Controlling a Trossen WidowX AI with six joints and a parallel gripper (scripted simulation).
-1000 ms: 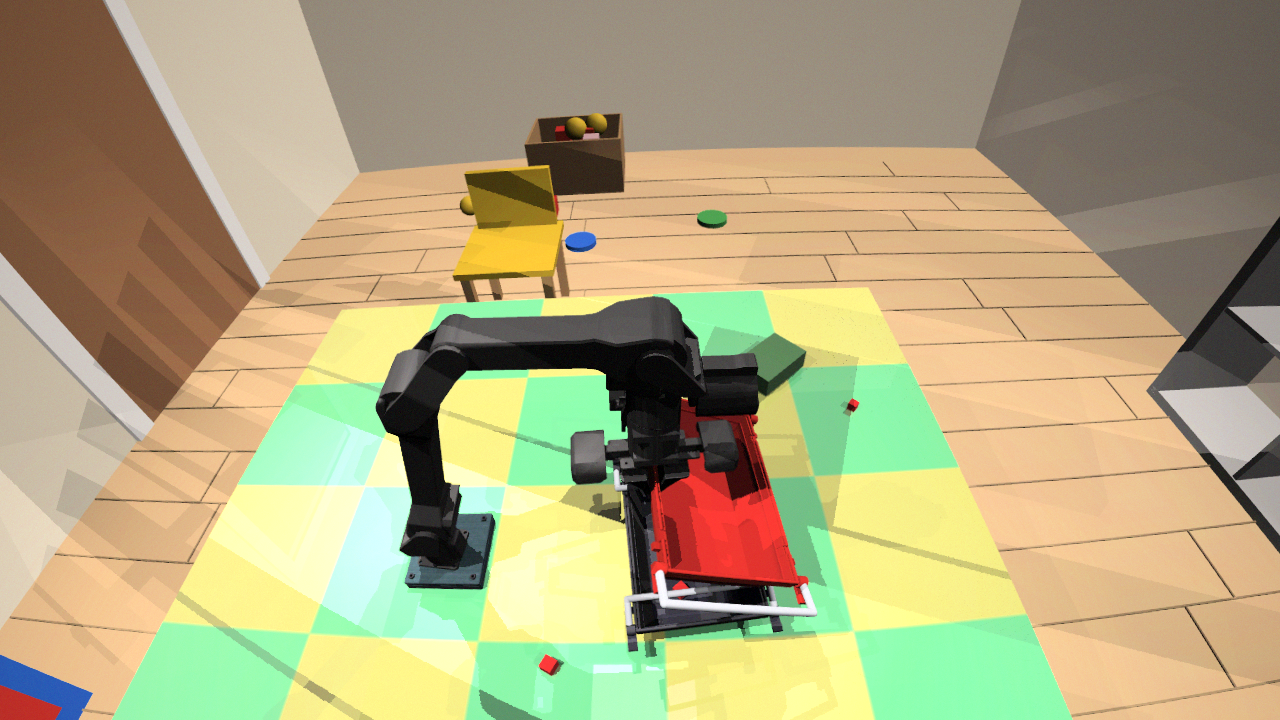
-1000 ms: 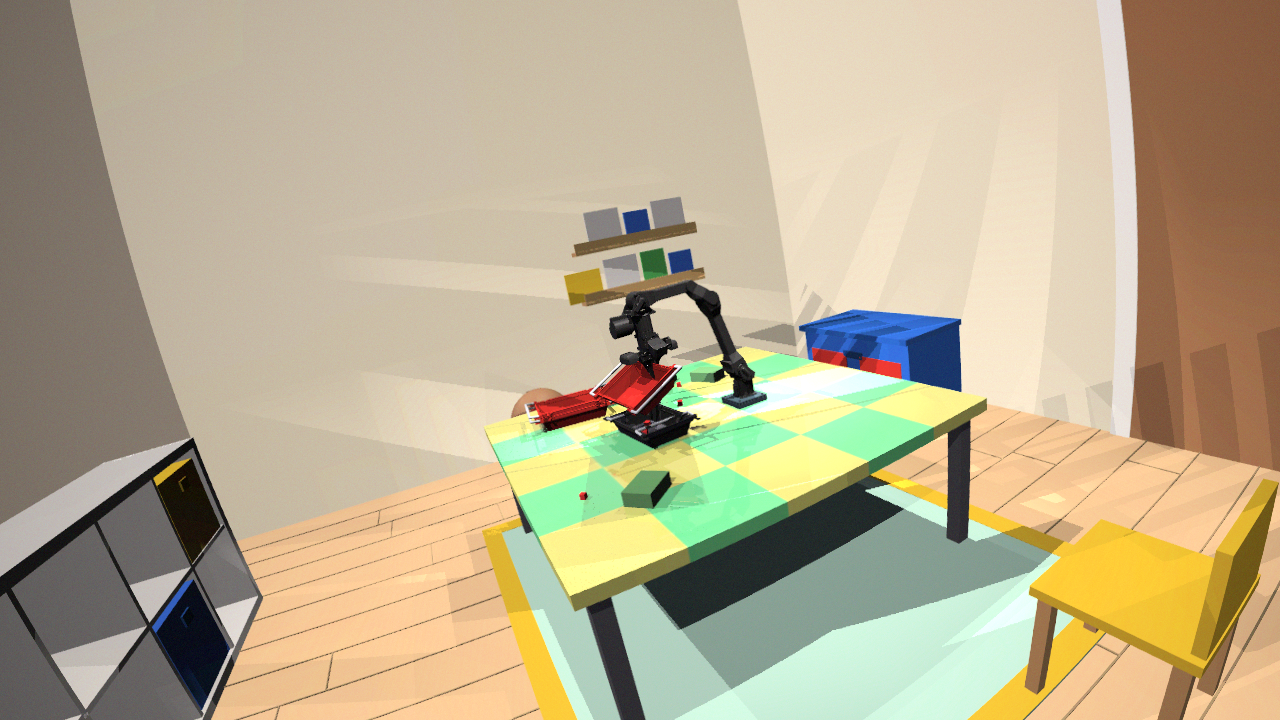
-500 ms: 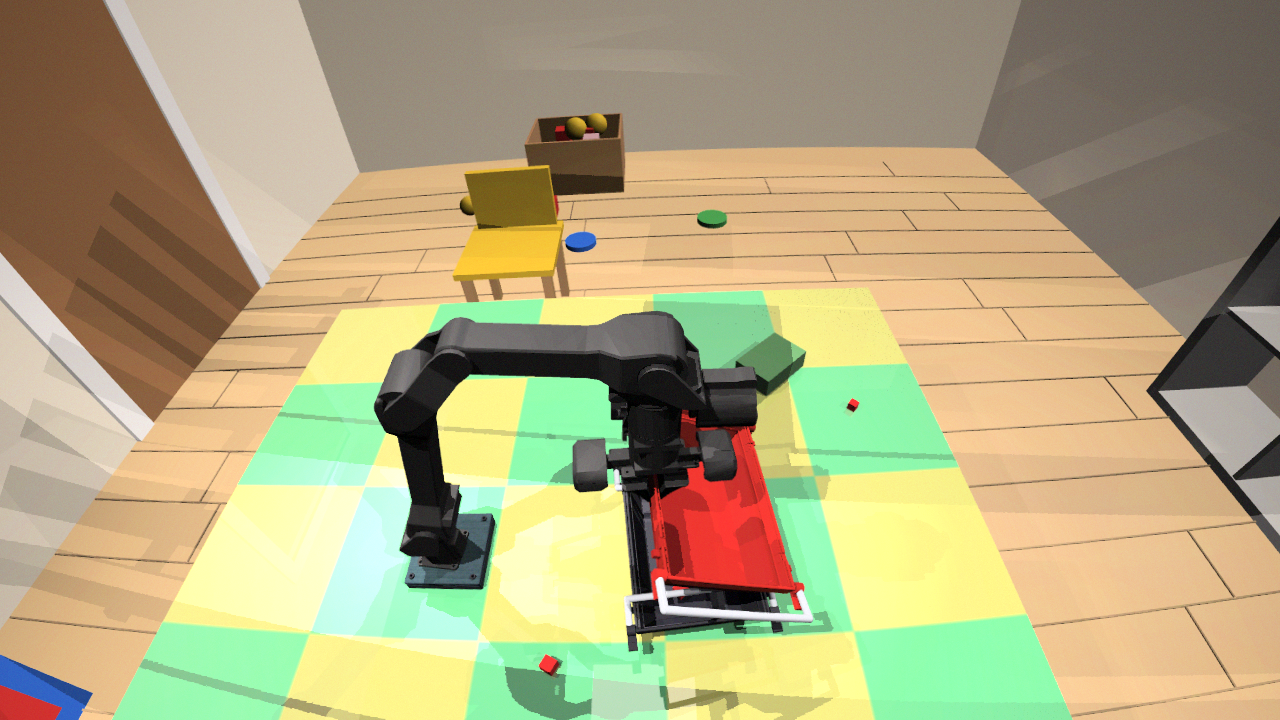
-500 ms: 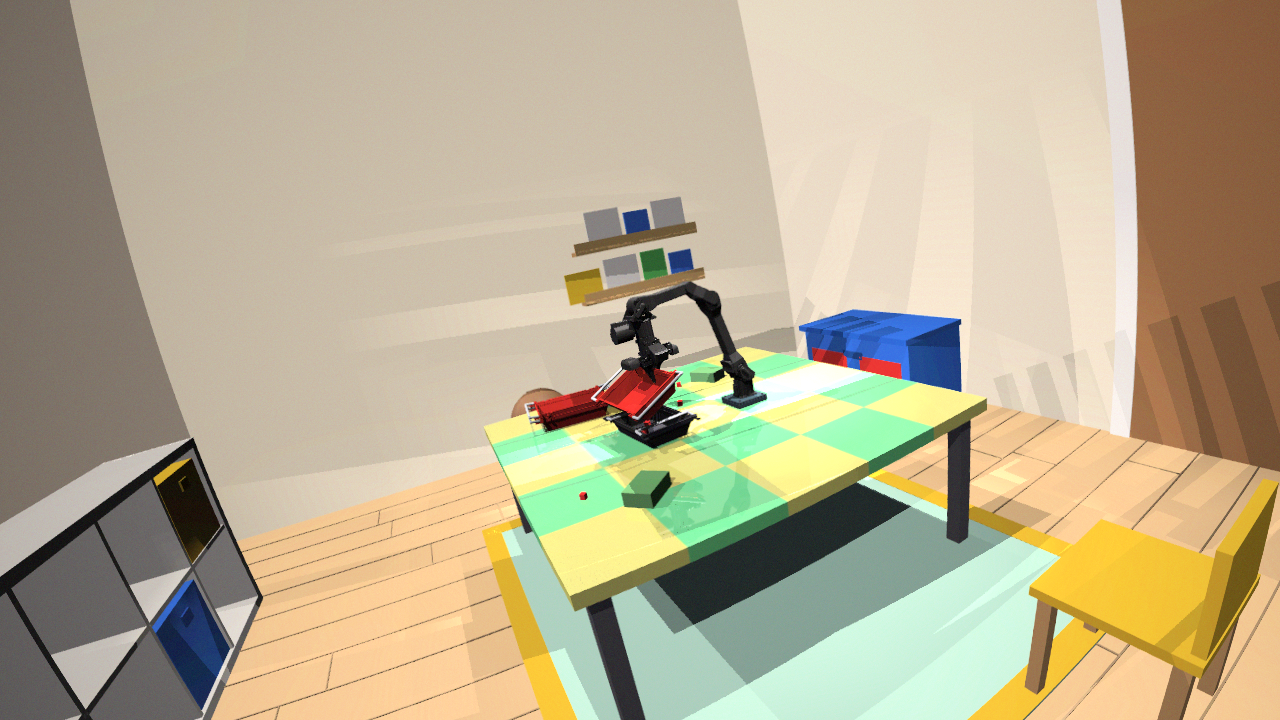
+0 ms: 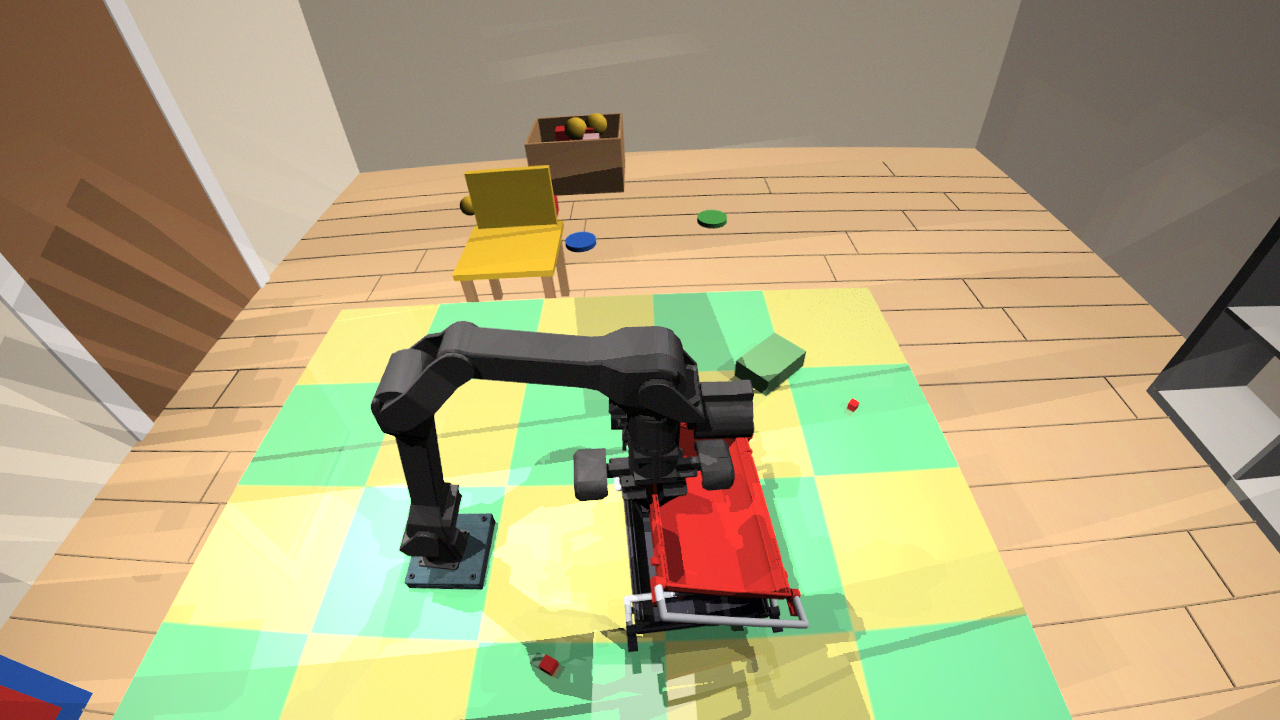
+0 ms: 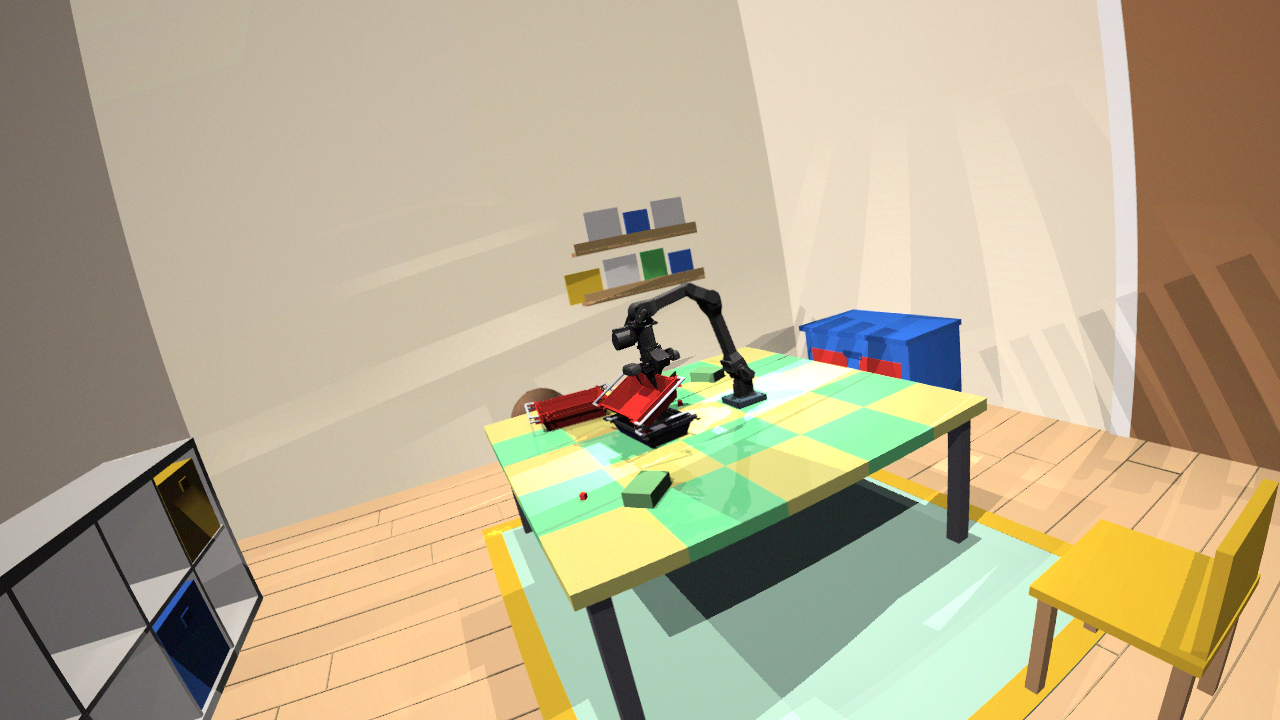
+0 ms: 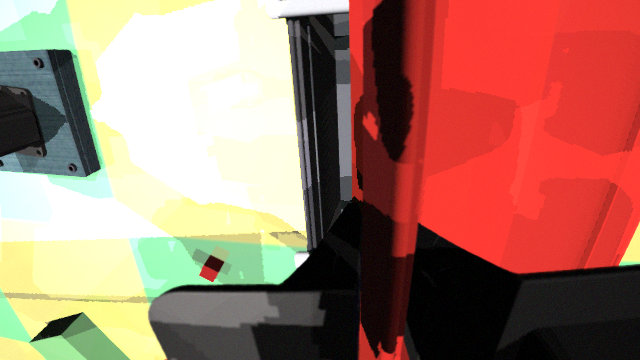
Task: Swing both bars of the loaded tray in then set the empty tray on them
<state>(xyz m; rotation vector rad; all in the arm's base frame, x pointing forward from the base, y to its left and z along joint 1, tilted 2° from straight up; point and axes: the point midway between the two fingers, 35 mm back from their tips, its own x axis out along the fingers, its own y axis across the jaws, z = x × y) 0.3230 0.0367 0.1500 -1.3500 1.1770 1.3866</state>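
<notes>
Now: gripper tip 80 mm short of the red tray and 20 mm to the right of it.
</notes>
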